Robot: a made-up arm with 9 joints. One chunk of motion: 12 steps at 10 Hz.
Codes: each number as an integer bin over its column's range. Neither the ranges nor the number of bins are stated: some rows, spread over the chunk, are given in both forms.
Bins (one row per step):
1: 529 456 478 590 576 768
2: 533 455 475 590 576 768
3: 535 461 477 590 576 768
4: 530 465 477 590 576 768
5: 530 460 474 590 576 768
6: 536 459 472 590 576 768
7: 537 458 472 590 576 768
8: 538 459 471 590 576 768
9: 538 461 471 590 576 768
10: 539 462 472 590 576 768
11: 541 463 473 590 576 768
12: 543 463 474 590 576 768
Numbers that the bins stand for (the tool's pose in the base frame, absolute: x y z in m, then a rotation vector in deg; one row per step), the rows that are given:
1: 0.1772 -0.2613 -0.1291 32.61 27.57 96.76
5: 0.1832 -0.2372 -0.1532 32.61 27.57 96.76
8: 0.2312 -0.2432 -0.1712 32.61 27.57 96.76
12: 0.2613 -0.2192 -0.1532 32.61 27.57 96.76
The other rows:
2: 0.2012 -0.2673 -0.1471 32.61 27.57 96.76
3: 0.2132 -0.2312 -0.1351 32.61 27.57 96.76
4: 0.1832 -0.2072 -0.1351 32.61 27.57 96.76
6: 0.2192 -0.2432 -0.1652 32.61 27.57 96.76
7: 0.2252 -0.2492 -0.1652 32.61 27.57 96.76
9: 0.2312 -0.2312 -0.1712 32.61 27.57 96.76
10: 0.2372 -0.2252 -0.1652 32.61 27.57 96.76
11: 0.2492 -0.2192 -0.1592 32.61 27.57 96.76

